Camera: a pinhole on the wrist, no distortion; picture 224 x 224 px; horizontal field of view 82.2 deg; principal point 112.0 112.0 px. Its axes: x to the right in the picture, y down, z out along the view. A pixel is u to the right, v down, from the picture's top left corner.
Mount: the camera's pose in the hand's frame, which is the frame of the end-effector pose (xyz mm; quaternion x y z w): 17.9 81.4 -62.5 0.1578 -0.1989 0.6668 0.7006
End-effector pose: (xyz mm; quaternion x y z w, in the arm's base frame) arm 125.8 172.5 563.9 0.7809 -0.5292 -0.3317 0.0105
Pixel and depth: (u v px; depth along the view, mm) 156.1 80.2 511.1
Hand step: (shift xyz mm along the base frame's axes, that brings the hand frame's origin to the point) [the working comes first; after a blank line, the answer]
In the camera's frame: 175.6 -126.6 511.1

-207.7 72.6 -436.0
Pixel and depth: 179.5 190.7 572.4
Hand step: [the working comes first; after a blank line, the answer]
In the camera's frame: 300.9 350.9 572.4

-451.0 453.3 -227.6
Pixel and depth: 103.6 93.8 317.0
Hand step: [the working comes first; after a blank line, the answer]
In the camera's frame: -20.7 -44.9 317.0

-23.1 76.2 -215.1
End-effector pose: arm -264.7 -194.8 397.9 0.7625 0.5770 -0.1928 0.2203
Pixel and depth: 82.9 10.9 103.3
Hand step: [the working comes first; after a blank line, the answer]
In the camera's frame: -23.4 -81.3 103.3

28.5 60.2 -65.6
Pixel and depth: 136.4 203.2 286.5
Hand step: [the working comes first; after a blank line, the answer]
In the camera's frame: 54.4 203.5 286.5

-59.0 -276.0 -58.2
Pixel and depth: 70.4 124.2 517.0
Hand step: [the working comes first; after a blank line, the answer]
In the camera's frame: -167.5 49.1 517.0

-332.8 -152.3 -247.9
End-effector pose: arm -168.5 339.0 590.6 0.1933 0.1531 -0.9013 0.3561
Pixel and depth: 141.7 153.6 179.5
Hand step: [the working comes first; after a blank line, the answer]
In the camera's frame: 41.5 58.2 179.5

31.3 -40.1 116.7
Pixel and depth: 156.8 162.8 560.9
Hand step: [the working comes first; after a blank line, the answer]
In the camera's frame: 195.7 221.9 560.9

30.5 -69.4 558.5
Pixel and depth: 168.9 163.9 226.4
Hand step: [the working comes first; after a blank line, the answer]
In the camera's frame: 100.3 91.5 226.4

59.6 -69.4 188.2
